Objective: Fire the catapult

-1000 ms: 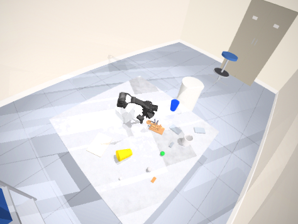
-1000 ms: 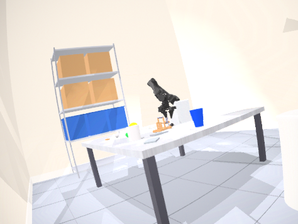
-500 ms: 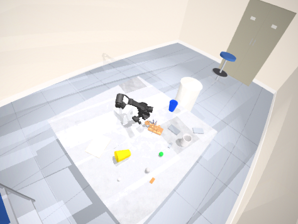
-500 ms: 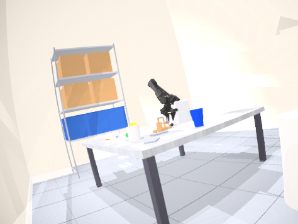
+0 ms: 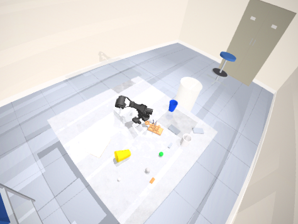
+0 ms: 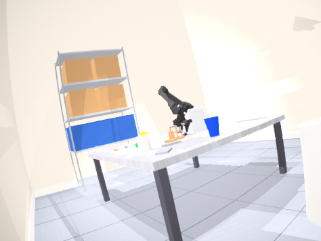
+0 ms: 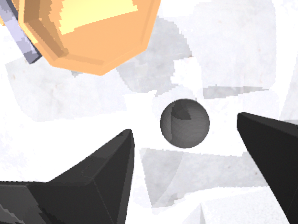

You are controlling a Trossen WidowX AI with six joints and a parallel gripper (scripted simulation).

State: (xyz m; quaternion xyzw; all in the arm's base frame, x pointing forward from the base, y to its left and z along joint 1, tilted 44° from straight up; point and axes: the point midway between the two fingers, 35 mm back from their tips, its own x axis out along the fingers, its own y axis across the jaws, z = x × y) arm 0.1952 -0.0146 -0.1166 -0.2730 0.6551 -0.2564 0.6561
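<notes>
Right now my gripper tip is 10 mm above the dark ball. Round my gripper tip: blue cup: 80 mm ahead, 420 mm to the left; green ball: 380 mm ahead, 100 mm to the right, 10 mm below; orange catapult: 120 mm ahead, 60 mm to the left, 20 mm above.
</notes>
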